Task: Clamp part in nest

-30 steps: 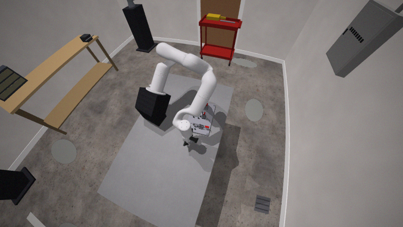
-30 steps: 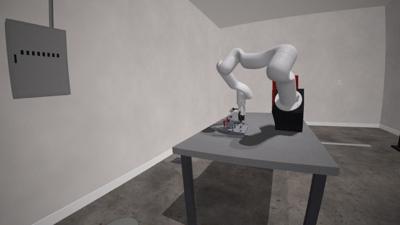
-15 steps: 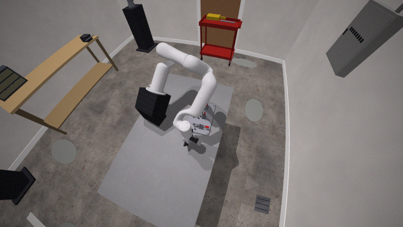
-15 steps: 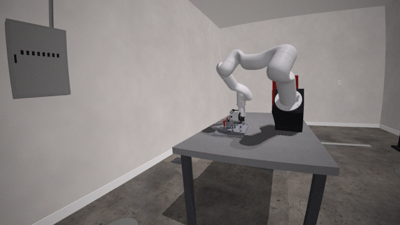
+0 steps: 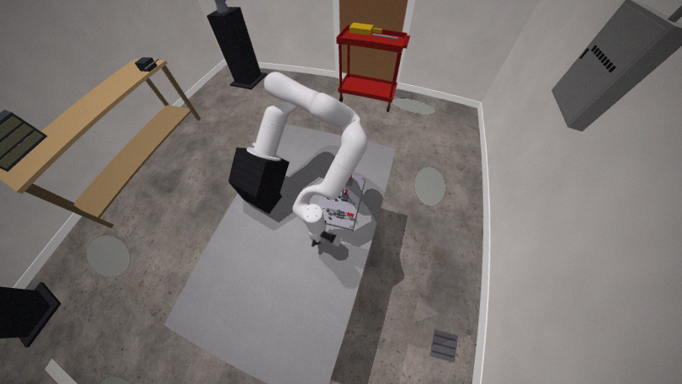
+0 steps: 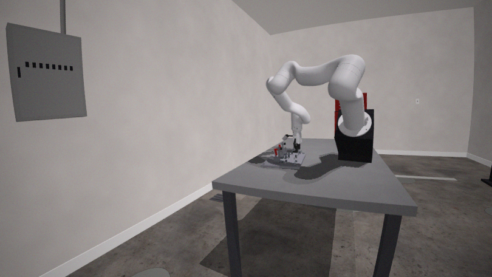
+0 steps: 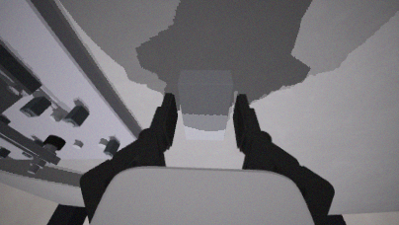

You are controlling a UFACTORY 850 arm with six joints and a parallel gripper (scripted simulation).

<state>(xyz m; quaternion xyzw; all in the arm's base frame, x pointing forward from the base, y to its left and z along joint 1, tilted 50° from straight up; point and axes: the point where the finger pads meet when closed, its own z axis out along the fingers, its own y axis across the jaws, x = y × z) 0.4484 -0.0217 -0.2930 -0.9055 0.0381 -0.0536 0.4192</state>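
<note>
Right now my hand is 10 mm above the grey block part. From my hand the other things lie so: grey fixture plate (260 mm to the left, 10 mm below, 10 mm ahead).
</note>
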